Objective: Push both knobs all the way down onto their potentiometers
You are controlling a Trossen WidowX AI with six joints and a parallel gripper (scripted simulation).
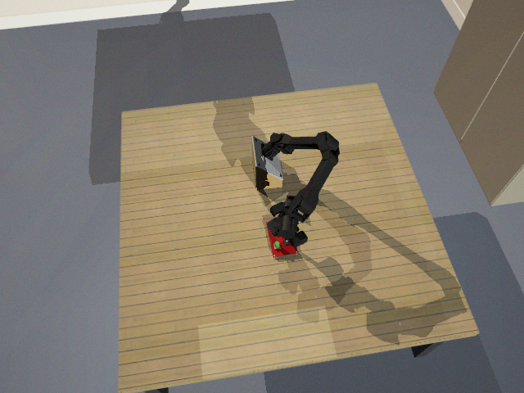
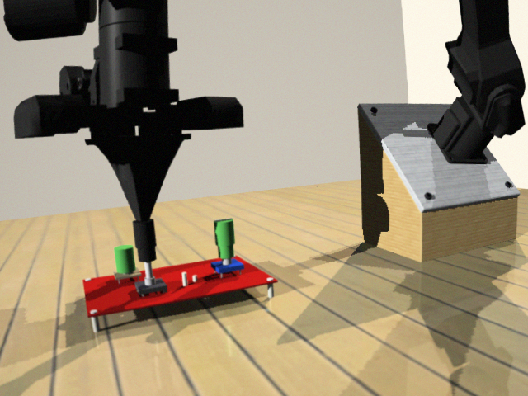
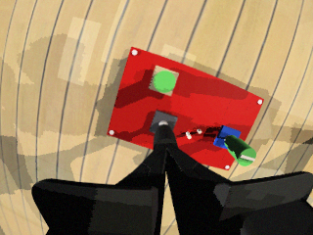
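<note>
The black knob lies 20 mm below my gripper tip. From my gripper tip the other things lie so: green knob 70 mm behind, 20 mm to the right, 20 mm below.
</note>
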